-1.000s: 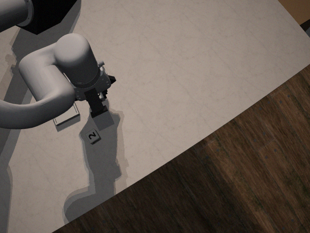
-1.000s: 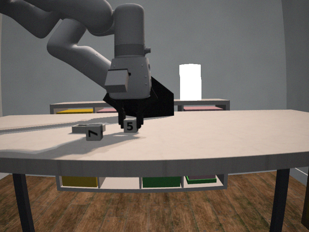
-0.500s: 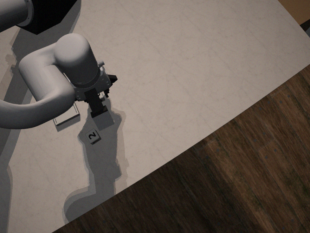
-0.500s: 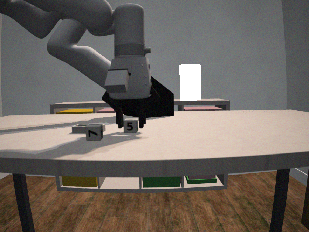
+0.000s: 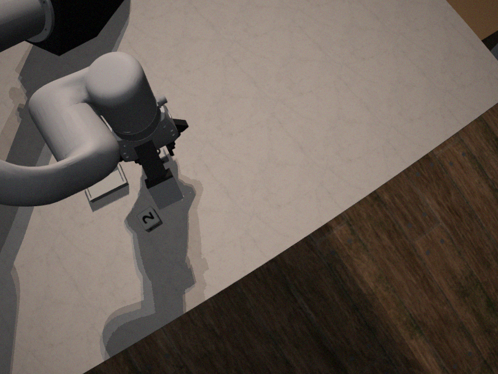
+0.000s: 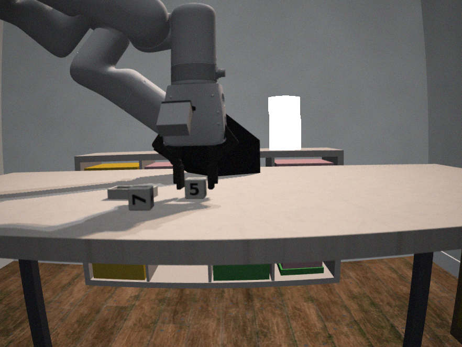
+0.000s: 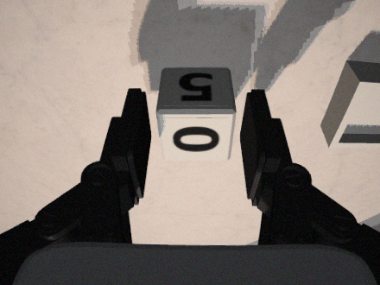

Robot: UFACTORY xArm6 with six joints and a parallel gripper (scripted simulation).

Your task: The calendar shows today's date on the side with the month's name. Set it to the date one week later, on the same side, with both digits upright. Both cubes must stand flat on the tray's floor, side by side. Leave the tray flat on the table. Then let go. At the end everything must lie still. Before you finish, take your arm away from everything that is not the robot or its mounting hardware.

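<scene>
My hand is 70 mm short of the white cube, 90 mm to the left of it and 20 mm above it. The rest, counted from my hand: grey tray 40 mm behind, 100 mm to the right, 20 mm below.
</scene>
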